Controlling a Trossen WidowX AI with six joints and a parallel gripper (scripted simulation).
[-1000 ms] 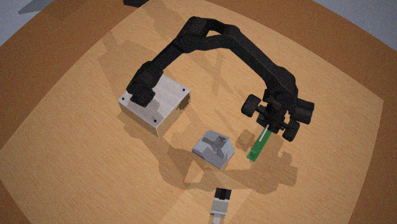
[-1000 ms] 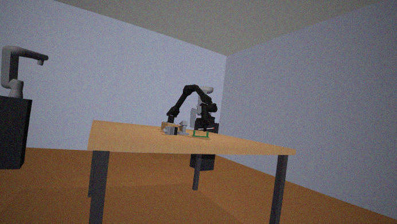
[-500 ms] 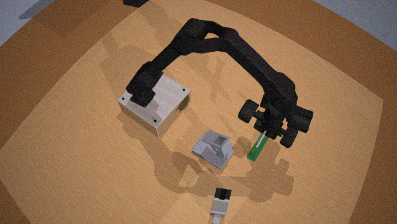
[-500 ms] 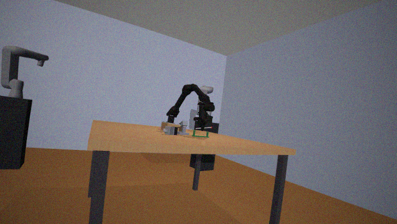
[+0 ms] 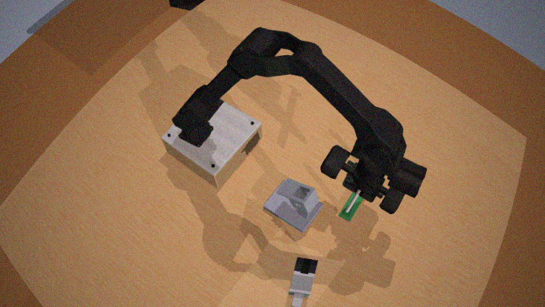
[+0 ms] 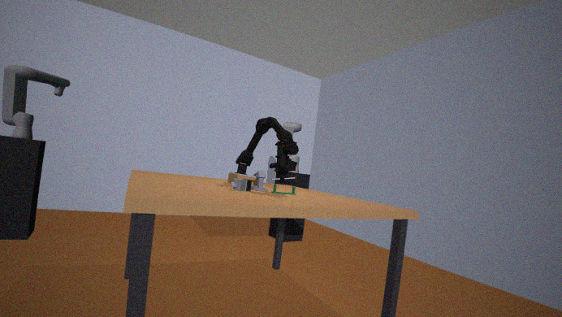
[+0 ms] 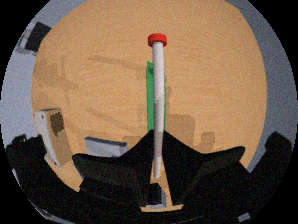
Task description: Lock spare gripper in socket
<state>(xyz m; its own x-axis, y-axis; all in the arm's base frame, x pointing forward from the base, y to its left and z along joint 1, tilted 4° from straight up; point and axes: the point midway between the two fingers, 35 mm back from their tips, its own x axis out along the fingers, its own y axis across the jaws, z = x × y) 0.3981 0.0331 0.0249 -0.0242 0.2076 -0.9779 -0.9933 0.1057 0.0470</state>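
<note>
The green bracket is 20 mm to the left of my gripper tip and 30 mm below it. From my gripper tip the other things lie so: spare gripper (20 mm behind, 240 mm to the right, 30 mm below); grey mount (110 mm behind, 70 mm to the right, 10 mm below).
</note>
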